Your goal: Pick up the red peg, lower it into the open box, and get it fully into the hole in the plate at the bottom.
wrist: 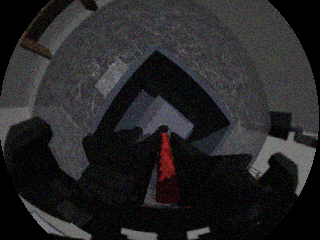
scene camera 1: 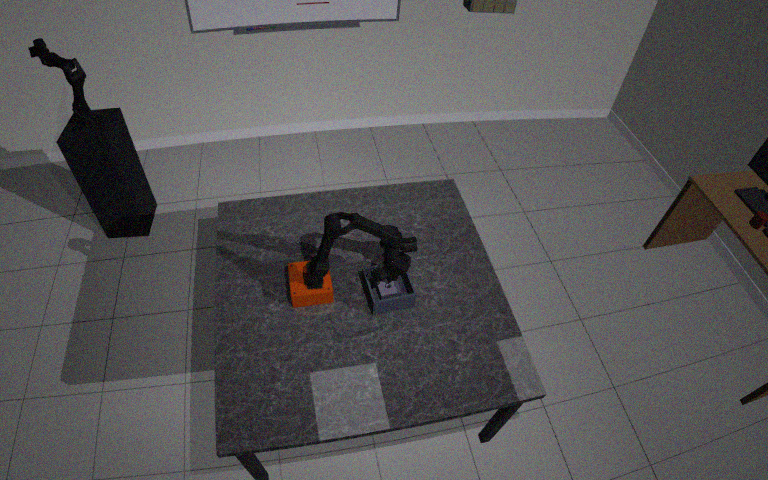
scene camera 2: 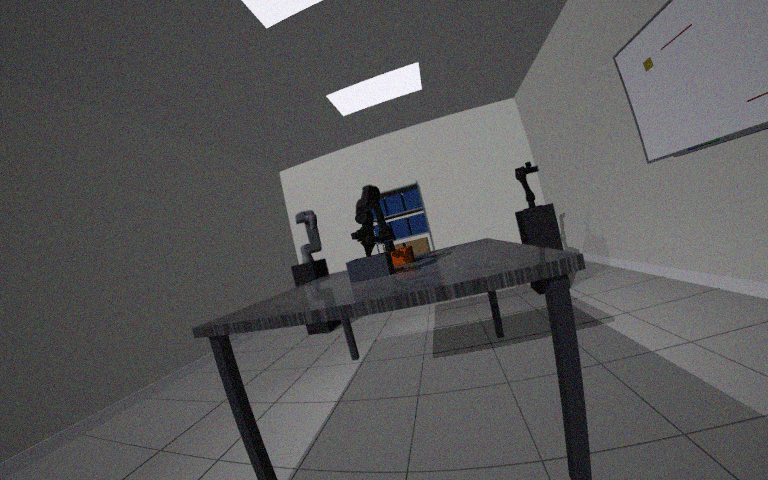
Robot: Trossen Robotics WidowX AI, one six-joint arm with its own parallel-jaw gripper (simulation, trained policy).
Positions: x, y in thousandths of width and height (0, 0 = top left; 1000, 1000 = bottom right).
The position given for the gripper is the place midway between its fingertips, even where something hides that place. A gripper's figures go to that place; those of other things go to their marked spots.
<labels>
The gripper (wrist: 517, 560): 0.10 m from the lens. A grey box (wrist: 492, 302): 0.17 m from the lens.
</labels>
